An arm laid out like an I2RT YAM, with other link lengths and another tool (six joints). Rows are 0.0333 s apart.
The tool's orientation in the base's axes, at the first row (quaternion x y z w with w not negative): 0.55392, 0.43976, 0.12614, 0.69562
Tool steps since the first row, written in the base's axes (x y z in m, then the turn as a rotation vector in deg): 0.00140, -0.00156, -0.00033, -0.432, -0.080, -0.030; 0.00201, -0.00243, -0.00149, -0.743, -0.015, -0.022; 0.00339, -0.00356, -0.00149, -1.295, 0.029, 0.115; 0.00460, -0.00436, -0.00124, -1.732, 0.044, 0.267; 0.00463, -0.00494, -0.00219, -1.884, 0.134, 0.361; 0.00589, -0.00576, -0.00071, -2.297, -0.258, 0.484; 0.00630, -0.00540, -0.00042, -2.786, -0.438, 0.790; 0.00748, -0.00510, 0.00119, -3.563, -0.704, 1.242; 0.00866, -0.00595, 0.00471, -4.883, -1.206, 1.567; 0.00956, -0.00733, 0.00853, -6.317, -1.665, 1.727; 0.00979, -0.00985, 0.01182, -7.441, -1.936, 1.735; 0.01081, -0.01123, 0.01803, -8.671, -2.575, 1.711
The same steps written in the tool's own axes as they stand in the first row. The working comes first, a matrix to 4 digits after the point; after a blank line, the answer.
The tool's axes in the first row as the columns of a matrix, in the base's axes (used below as rounded here):
0.5814, 0.3117, 0.7515
0.6627, 0.3545, -0.6597
-0.4721, 0.8816, -0.0004

-0.00006, -0.00041, 0.00208, -0.290, -0.189, -0.272; 0.00026, -0.00155, 0.00311, -0.432, -0.256, -0.548; 0.00032, -0.00152, 0.00490, -0.788, -0.292, -0.992; 0.00037, -0.00120, 0.00633, -1.104, -0.289, -1.331; 0.00045, -0.00224, 0.00674, -1.177, -0.221, -1.504; -0.00006, -0.00083, 0.00823, -1.735, -0.381, -1.556; 0.00028, -0.00032, 0.00830, -2.283, -0.327, -1.805; 0.00041, 0.00157, 0.00899, -3.124, -0.265, -2.214; -0.00113, 0.00474, 0.01043, -4.378, -0.568, -2.875; -0.00333, 0.00790, 0.01202, -5.591, -1.037, -3.650; -0.00642, 0.00998, 0.01385, -6.428, -1.476, -4.315; -0.00967, 0.01528, 0.01552, -7.556, -2.107, -4.818
